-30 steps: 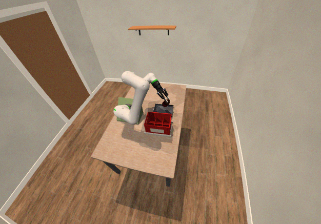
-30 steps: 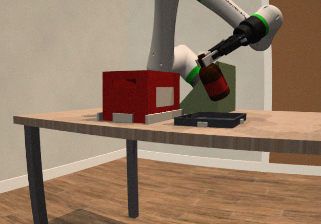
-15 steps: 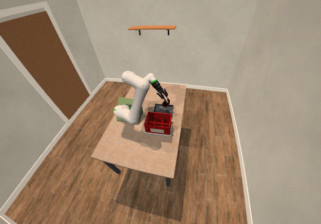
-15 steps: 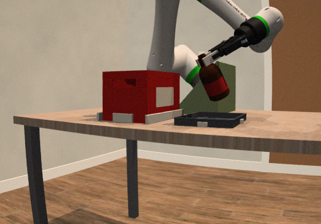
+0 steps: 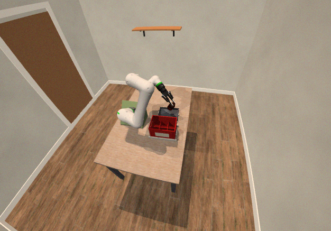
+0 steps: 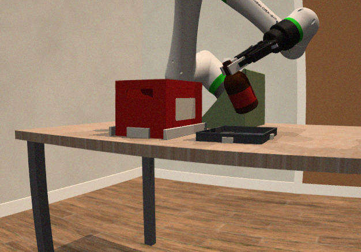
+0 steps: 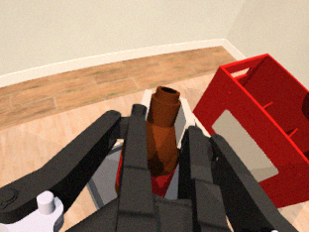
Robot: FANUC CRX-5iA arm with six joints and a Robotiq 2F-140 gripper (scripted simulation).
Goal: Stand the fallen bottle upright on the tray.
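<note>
Now: the brown bottle 6 cm below my hand, 1 cm to the left of it and 1 cm behind it. Also, from my hand: dark tray: 20 cm below, 6 cm behind; then red crate: 28 cm to the right, 13 cm below, 6 cm behind.
</note>
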